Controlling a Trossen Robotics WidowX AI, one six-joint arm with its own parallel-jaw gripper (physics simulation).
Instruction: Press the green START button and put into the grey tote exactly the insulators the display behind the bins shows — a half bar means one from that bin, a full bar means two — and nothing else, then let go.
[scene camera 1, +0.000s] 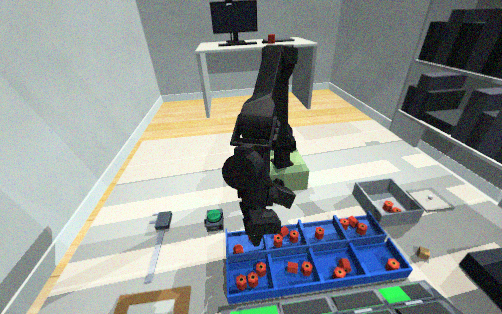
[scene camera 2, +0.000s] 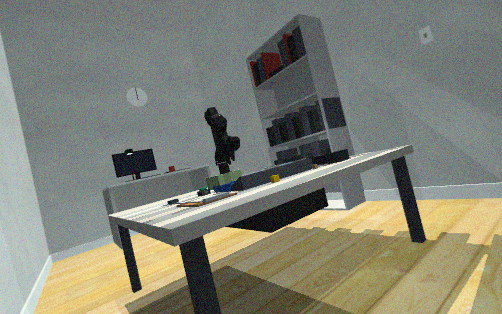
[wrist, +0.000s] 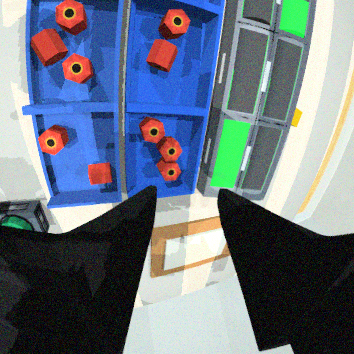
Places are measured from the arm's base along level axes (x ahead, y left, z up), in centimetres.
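Where they show: gripper, fingertip midpoint: (scene camera 1: 254, 240) (scene camera 2: 232, 162) (wrist: 187, 194); arm's base, link origin: (scene camera 1: 281, 162) (scene camera 2: 225, 173).
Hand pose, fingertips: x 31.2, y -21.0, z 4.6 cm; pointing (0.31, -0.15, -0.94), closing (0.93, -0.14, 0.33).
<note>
Each offset is from my fingertips to the top centre of the thing. "*": to the spot under its first point.
My gripper (scene camera 1: 256, 241) (wrist: 187, 194) is partly open and empty, above the left end of the blue bins (scene camera 1: 320, 290) (wrist: 75, 109). Red hexagonal insulators sit in the bins, some upright and some lying. The end bin nearest the button holds one upright insulator @[dx -9.9, dy +2.3, dz -10.0 cm] (wrist: 53, 140) and one lying insulator @[dx -6.3, dy -2.9, dz -10.1 cm] (wrist: 100, 173); the end bin beside it, nearest the display, holds three. The grey tote @[dx -6.8, dy +45.8, dz -7.6 cm] (scene camera 1: 402, 216) holds two insulators @[dx -5.4, dy +46.0, dz -10.0 cm] (scene camera 1: 388, 205). The green START button @[dx -19.6, dy -6.9, dz -8.9 cm] (scene camera 1: 215, 215) (wrist: 16, 223) stands left of the bins. The display @[* dx +12.3, dy +6.3, dz -8.4 cm] (scene camera 1: 305, 306) (wrist: 245, 75) shows a full green bar @[dx +10.4, dy -4.0, dz -8.3 cm] (wrist: 231, 152) and a half green bar @[dx +16.9, dy +27.7, dz -8.3 cm] (scene camera 1: 392, 294).
A wooden frame @[dx +7.8, dy -26.5, dz -11.2 cm] (scene camera 1: 155, 294) (wrist: 157, 255) lies near the display's left end. A dark-headed tool @[* dx -24.4, dy -22.1, dz -11.1 cm] (scene camera 1: 163, 220) lies left of the button. A tan cube @[dx +10.2, dy +42.1, dz -11.0 cm] (scene camera 1: 423, 252), a flat pale tray @[dx -4.0, dy +62.5, dz -12.2 cm] (scene camera 1: 440, 201) and a black box @[* dx +20.6, dy +46.8, dz -9.6 cm] (scene camera 1: 487, 280) are at the right. A yellow cube @[dx +24.3, dy +0.1, dz -10.2 cm] (scene camera 2: 274, 178) (wrist: 297, 117) is behind the display.
</note>
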